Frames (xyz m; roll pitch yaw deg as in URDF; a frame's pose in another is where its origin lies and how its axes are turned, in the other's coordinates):
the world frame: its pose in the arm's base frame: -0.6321 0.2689 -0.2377 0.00 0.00 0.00
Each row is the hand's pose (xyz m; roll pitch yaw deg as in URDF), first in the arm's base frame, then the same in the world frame.
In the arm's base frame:
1: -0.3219 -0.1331 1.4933 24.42 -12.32 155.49
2: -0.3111 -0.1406 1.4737 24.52 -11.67 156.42
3: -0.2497 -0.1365 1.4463 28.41 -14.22 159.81
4: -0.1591 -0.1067 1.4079 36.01 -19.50 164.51
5: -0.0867 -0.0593 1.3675 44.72 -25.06 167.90
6: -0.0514 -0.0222 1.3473 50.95 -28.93 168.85
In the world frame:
1: 0.3102 -0.4020 1.7310 24.42 -12.32 155.49
2: 0.3210 -0.4095 1.7114 24.52 -11.67 156.42
3: 0.3824 -0.4054 1.6840 28.41 -14.22 159.81
4: 0.4730 -0.3756 1.6456 36.01 -19.50 164.51
5: 0.5454 -0.3282 1.6052 44.72 -25.06 167.90
6: 0.5807 -0.2911 1.5850 50.95 -28.93 168.85

